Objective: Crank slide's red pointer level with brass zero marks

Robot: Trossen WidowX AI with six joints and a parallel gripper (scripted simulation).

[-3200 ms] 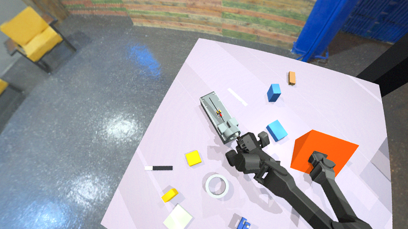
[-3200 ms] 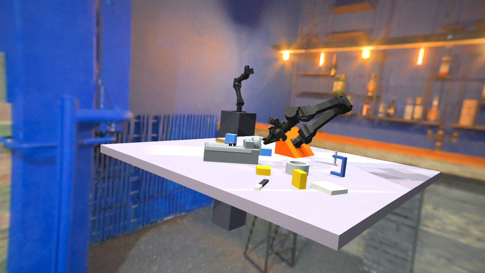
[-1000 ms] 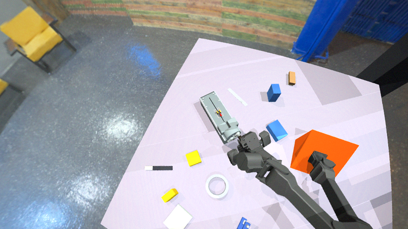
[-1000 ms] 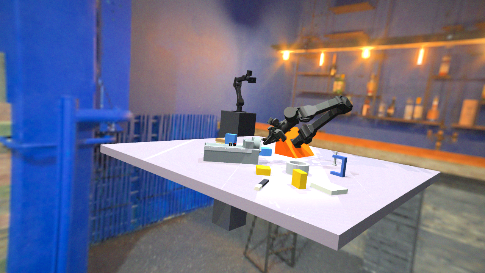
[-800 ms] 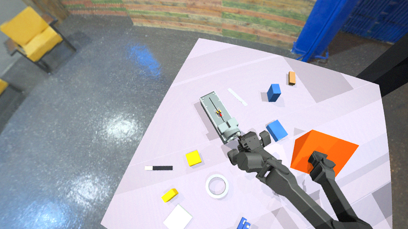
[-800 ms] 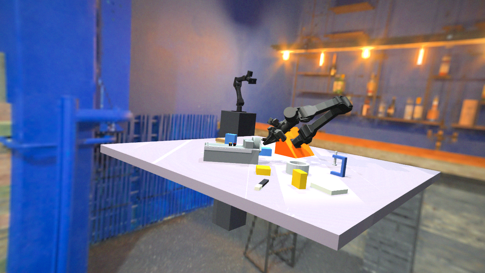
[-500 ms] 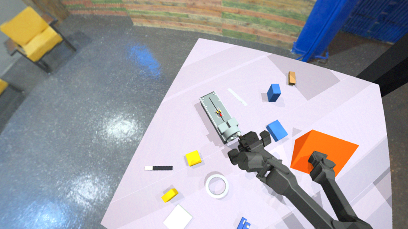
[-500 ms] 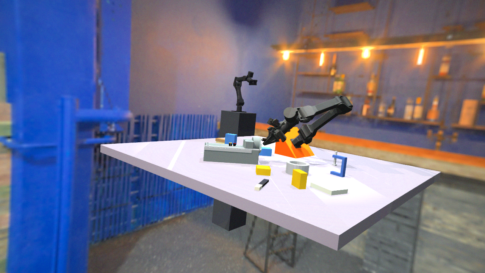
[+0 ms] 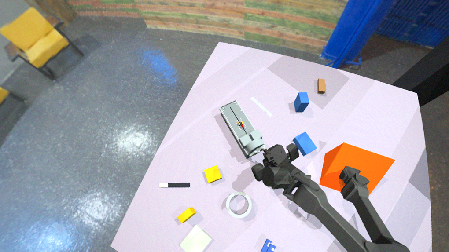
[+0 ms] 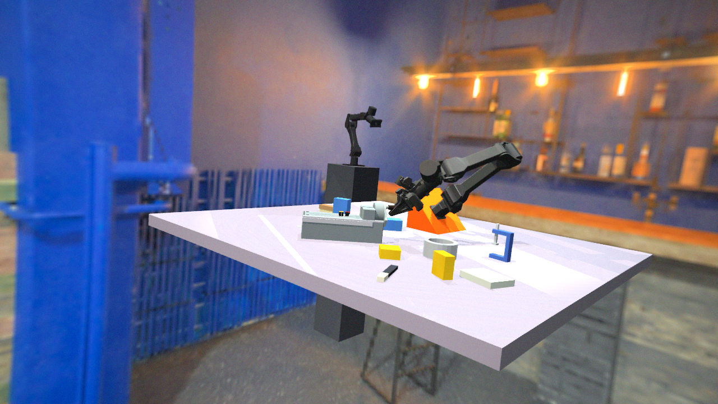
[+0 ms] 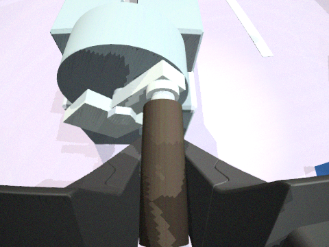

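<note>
Right now the red pointer is 120 mm ahead of my gripper tip and 80 mm to the right of it. Round my gripper tip: brown crank handle 30 mm above, 10 mm to the left, 10 mm behind; then metal strip 260 mm to the right, 90 mm below, 80 mm ahead; then blue clamp 340 mm to the left, 130 mm behind, 30 mm below.
</note>
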